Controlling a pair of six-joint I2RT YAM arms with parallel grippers.
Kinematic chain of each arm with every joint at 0, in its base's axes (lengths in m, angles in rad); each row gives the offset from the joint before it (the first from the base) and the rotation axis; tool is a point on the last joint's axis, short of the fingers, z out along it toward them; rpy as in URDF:
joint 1: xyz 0 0 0.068 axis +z
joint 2: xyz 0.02 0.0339 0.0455 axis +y
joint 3: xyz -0.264 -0.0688 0 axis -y
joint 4: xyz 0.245 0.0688 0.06 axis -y
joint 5: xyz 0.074 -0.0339 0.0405 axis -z
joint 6: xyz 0.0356 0 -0.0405 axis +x
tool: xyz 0 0 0 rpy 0 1.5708 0
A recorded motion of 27 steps. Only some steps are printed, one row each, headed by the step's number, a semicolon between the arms.
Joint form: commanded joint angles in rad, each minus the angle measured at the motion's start. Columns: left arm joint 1, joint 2, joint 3, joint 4, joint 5, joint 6; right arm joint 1, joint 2, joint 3, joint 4, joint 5, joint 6.
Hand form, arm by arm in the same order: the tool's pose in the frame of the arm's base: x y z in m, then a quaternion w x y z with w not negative. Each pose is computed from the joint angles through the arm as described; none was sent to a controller.
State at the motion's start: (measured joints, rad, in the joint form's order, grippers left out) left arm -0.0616 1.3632 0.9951 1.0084 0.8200 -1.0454; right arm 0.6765 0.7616 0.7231 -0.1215 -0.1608 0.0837
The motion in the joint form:
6: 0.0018 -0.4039 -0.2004 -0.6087 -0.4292 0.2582; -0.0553 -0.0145 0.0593 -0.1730 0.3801 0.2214
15: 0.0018 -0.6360 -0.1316 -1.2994 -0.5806 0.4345; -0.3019 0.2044 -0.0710 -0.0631 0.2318 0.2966
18: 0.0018 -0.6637 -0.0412 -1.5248 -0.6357 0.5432; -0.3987 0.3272 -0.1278 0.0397 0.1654 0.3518
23: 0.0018 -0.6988 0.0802 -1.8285 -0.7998 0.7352; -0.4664 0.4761 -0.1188 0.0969 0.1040 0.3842
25: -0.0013 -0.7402 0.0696 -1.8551 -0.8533 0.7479; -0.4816 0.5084 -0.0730 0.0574 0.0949 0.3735
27: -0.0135 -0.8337 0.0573 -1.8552 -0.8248 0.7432; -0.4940 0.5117 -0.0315 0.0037 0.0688 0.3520
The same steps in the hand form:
6: 0.2227 -0.0269 0.3736 0.65276 -0.07364 0.62200 -0.42614; 0.1461 0.0951 0.3336 0.58102 -0.05810 0.78849 0.19321
15: 0.1638 -0.0183 0.3650 0.57988 -0.13047 0.74688 -0.29816; 0.2035 0.0773 0.2597 0.48581 0.02058 0.85909 0.15978
18: 0.1446 -0.0152 0.3750 0.56208 -0.11869 0.78309 -0.23823; 0.2249 0.0640 0.2246 0.44811 0.07030 0.87584 0.16480
23: 0.1131 -0.0075 0.3855 0.53775 -0.09889 0.83013 -0.10922; 0.2473 0.0548 0.1993 0.40699 0.10293 0.89145 0.17054
25: 0.1020 -0.0052 0.3833 0.54395 -0.10679 0.82795 -0.08497; 0.2555 0.0528 0.2029 0.39666 0.10405 0.89690 0.16553
27: 0.0781 -0.0057 0.3863 0.57384 -0.09338 0.80648 -0.10757; 0.2591 0.0511 0.2110 0.38889 0.09510 0.90084 0.16795

